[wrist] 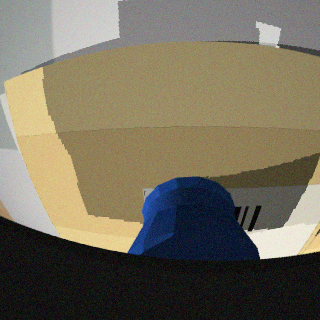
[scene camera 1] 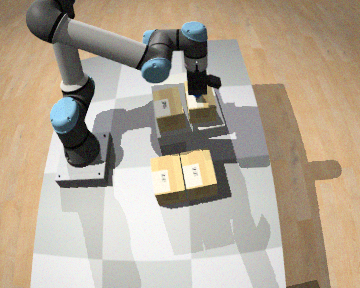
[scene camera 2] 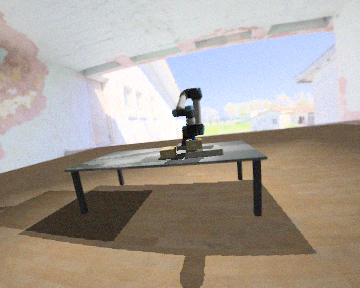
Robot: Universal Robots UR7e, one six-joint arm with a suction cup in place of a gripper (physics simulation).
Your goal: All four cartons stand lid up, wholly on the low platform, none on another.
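Frame: origin at the arm's base, x ahead, y left, z up, level; millimetres.
Where they show: end effector, tool point: (wrist: 185, 195) (scene camera 1: 197, 95) (scene camera 2: 193, 141); arm's base, origin of the base link: (scene camera 1: 82, 151).
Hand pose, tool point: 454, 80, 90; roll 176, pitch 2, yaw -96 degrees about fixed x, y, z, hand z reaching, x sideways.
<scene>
Each offset is from my tool point to the centre of the thing, as dx, dy, dz. Level surfaces: height alone.
My gripper (scene camera 1: 198, 95) (wrist: 192, 220) is a blue suction cup, shut on the lid of a carton @(+8, +0, -26) (scene camera 1: 202, 115) (wrist: 175, 90). The held carton is upright, at the right part of the low grey platform @(-43, +75, -107) (scene camera 1: 172, 142) (scene camera 2: 212, 152); whether its underside touches the platform cannot be told. Another carton @(-105, +2, -45) (scene camera 1: 169, 107) stands lid up on the platform's left part, with a narrow gap between the two. Two more cartons, a left one @(-140, -258, -92) (scene camera 1: 167, 175) and a right one @(-42, -255, -92) (scene camera 1: 199, 171), stand lid up side by side on the table in front of the platform.
The robot's base (scene camera 1: 82, 167) is bolted to the table @(dz -131) (scene camera 1: 145, 245) (scene camera 2: 117, 160), left of the platform and the front cartons. The arm reaches over the back of the table. Shadows lie across the platform and the table's right side.
</scene>
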